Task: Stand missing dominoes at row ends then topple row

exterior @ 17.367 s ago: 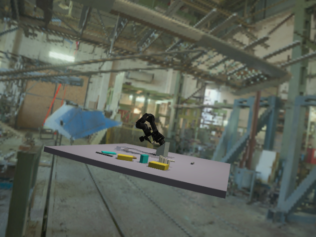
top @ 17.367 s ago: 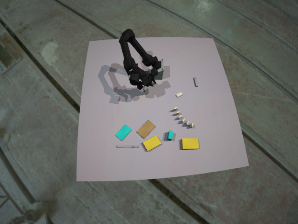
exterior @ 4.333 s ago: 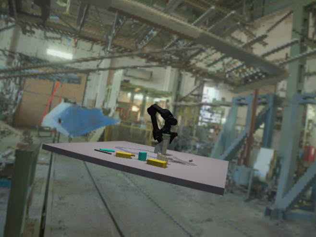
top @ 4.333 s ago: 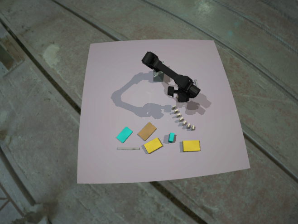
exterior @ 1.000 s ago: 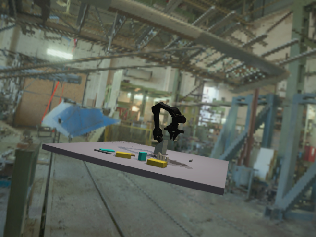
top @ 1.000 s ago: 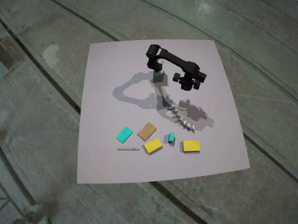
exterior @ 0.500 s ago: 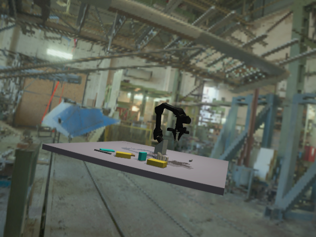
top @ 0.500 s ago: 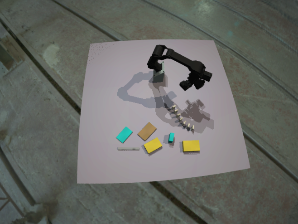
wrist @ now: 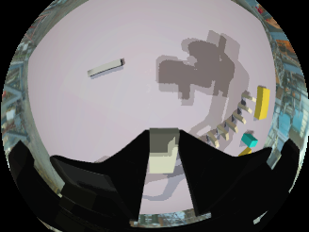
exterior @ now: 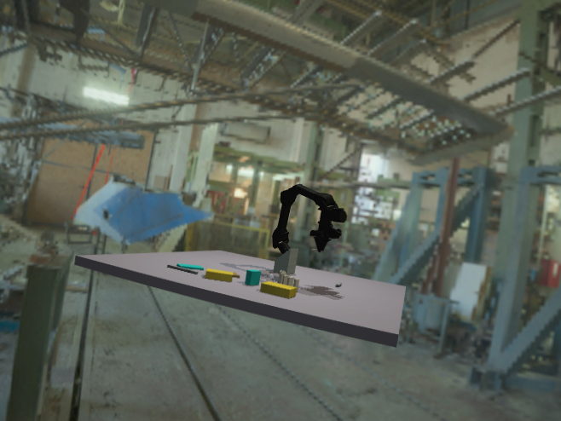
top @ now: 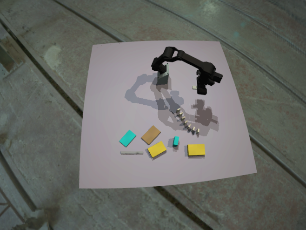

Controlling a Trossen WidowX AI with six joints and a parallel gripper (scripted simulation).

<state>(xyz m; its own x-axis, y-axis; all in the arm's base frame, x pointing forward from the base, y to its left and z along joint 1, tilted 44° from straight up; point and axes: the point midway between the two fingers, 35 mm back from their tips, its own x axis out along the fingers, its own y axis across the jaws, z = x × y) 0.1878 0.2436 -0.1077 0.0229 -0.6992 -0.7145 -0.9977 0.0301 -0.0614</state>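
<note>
The short grey bar lies 15 cm below my gripper tip, 12 cm behind it and 8 cm to the left of it. From my gripper tip the other things lie so: teal slab 49 cm to the right, 34 cm ahead, 16 cm below; then brown block 33 cm to the right, 31 cm ahead, 15 cm below; then teal block 36 cm ahead, 15 cm to the right, 13 cm below.
</note>
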